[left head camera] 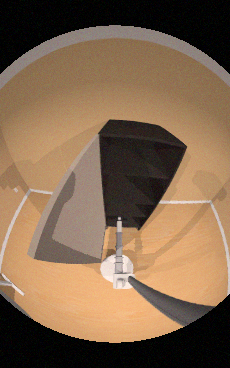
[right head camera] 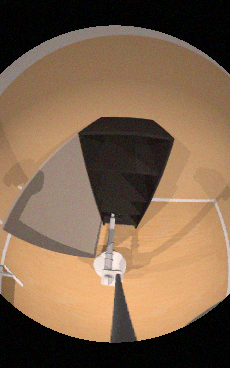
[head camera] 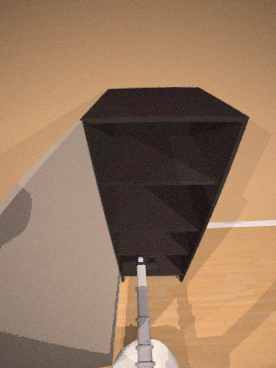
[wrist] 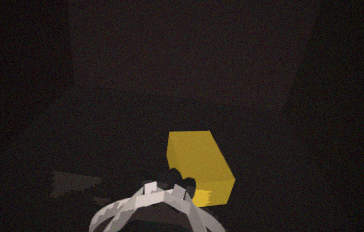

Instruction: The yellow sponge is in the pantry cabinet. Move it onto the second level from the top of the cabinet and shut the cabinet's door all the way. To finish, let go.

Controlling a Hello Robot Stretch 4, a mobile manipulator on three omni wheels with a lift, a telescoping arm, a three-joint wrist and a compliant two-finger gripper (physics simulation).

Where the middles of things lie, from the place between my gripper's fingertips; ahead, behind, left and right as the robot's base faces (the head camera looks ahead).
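Labels:
Relative to the yellow sponge [wrist: 195, 154], my gripper is 30 mm above, 40 mm to the left of and 60 mm short of it.

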